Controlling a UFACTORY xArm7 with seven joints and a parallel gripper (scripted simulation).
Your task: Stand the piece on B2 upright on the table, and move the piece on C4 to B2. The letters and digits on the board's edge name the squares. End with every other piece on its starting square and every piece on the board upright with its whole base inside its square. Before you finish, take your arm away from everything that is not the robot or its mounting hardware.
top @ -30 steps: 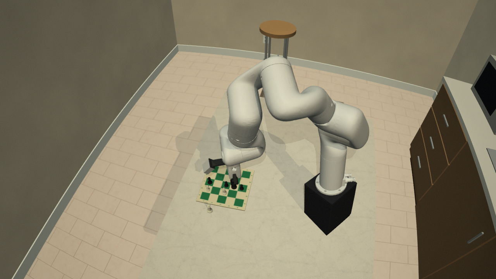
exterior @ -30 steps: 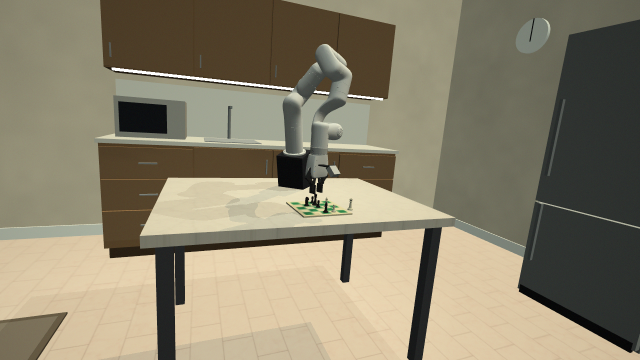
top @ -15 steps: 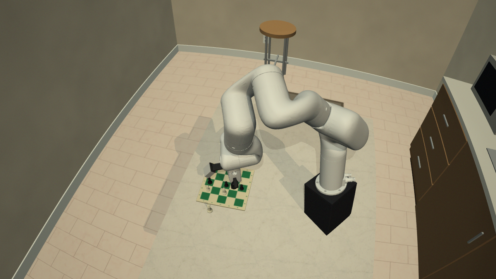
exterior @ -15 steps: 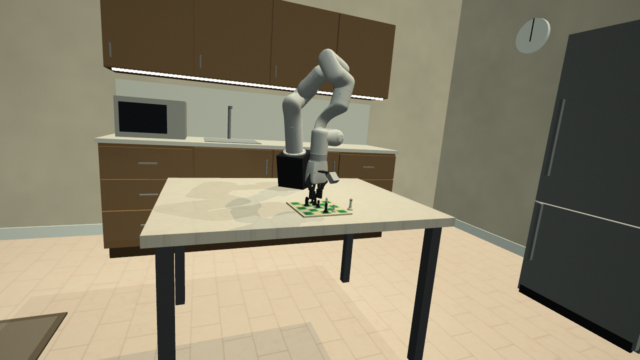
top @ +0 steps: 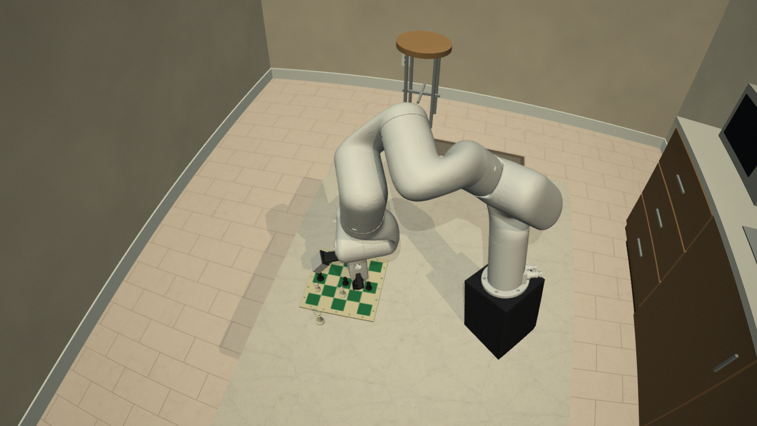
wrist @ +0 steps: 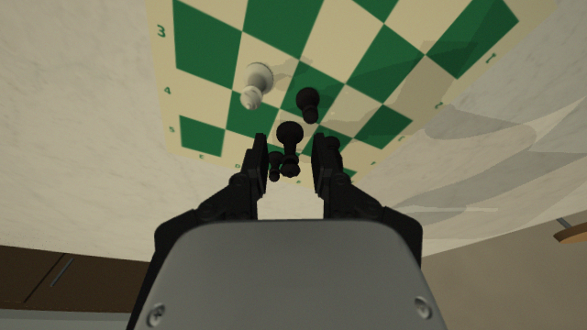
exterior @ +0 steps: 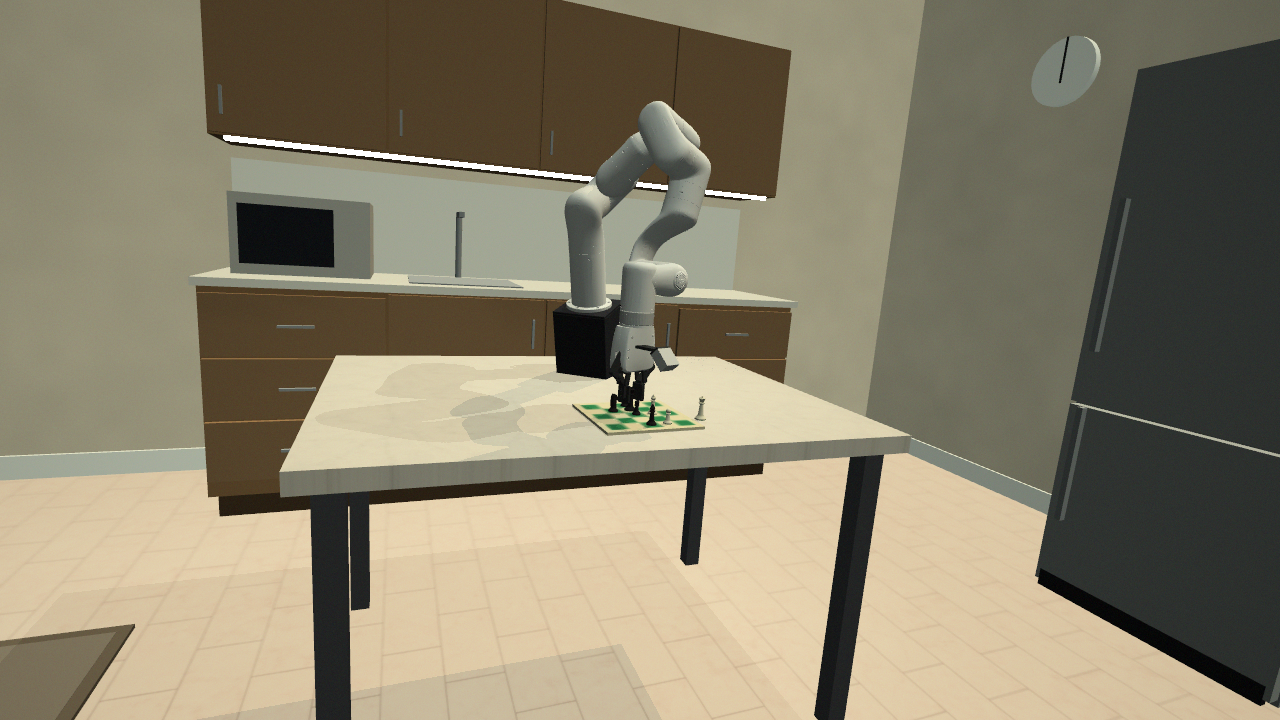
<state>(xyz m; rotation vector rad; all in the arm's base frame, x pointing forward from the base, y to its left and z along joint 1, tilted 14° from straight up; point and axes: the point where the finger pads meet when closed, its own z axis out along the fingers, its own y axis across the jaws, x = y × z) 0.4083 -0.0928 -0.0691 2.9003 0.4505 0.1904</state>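
The black chess piece is 1 cm below my hand. From my hand the other things lie so: chessboard 4 cm below, 4 cm ahead, 1 cm to the right; black piece 11 cm ahead, 2 cm below, 1 cm to the right.
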